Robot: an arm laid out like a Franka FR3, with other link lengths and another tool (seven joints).
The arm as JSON. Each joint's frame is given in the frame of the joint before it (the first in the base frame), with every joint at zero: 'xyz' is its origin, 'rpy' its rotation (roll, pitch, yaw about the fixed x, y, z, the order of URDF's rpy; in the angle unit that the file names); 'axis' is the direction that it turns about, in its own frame. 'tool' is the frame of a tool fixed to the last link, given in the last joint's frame.
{
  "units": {
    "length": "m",
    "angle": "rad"
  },
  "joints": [
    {
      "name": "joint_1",
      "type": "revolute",
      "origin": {
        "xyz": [
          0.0,
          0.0,
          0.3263
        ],
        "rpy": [
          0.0,
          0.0,
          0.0
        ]
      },
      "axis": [
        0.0,
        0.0,
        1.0
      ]
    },
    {
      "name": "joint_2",
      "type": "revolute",
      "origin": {
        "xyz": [
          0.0,
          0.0,
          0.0
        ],
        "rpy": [
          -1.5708,
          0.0,
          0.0
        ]
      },
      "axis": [
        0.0,
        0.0,
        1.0
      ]
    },
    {
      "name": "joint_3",
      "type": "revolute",
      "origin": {
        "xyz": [
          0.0,
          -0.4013,
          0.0
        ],
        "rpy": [
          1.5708,
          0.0,
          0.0
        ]
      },
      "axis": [
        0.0,
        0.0,
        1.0
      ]
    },
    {
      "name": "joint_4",
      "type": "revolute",
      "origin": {
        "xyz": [
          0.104,
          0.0,
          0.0
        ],
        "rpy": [
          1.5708,
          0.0,
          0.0
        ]
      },
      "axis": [
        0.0,
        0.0,
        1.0
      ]
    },
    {
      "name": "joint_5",
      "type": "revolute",
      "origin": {
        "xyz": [
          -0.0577,
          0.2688,
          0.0
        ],
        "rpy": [
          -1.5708,
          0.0,
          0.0
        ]
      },
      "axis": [
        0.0,
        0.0,
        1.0
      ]
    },
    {
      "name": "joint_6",
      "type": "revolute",
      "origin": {
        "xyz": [
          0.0,
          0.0,
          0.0
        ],
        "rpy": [
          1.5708,
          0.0,
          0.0
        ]
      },
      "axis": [
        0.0,
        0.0,
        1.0
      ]
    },
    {
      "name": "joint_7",
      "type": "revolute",
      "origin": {
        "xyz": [
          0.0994,
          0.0,
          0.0
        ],
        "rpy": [
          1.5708,
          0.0,
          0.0
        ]
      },
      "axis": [
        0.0,
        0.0,
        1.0
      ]
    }
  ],
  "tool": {
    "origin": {
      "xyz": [
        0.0,
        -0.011,
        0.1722
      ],
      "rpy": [
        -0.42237,
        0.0,
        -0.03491
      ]
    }
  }
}
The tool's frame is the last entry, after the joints.
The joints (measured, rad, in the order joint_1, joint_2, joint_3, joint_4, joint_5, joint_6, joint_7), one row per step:
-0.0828, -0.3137, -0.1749, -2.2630, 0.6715, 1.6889, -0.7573
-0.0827, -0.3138, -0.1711, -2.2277, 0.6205, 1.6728, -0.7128
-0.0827, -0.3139, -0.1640, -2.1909, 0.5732, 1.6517, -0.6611
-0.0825, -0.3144, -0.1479, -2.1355, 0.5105, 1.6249, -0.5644
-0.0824, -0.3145, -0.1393, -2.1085, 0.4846, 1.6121, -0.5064
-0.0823, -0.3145, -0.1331, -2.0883, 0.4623, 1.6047, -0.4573
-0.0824, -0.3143, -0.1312, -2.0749, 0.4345, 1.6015, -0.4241
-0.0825, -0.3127, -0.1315, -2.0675, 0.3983, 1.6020, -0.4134
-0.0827, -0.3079, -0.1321, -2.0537, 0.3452, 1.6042, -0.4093
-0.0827, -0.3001, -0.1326, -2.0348, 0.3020, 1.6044, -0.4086
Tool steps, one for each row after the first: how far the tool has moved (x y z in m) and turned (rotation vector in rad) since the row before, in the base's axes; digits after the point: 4 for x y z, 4 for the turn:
0.0011, -0.0043, 0.0061, -0.0507, 0.0172, -0.0035
0.0008, -0.0027, 0.0070, -0.0484, 0.0222, -0.0081
0.0024, -0.0018, 0.0117, -0.0716, 0.0359, -0.0341
0.0015, -0.0002, 0.0062, -0.0320, 0.0206, -0.0292
0.0014, -0.0008, 0.0045, -0.0277, 0.0162, -0.0286
0.0007, -0.0034, 0.0020, -0.0307, 0.0115, -0.0208
0.0001, -0.0057, -0.0009, -0.0368, 0.0059, -0.0036
0.0014, -0.0089, -0.0007, -0.0542, 0.0015, 0.0037
0.0031, -0.0077, 0.0010, -0.0449, -0.0021, 0.0054

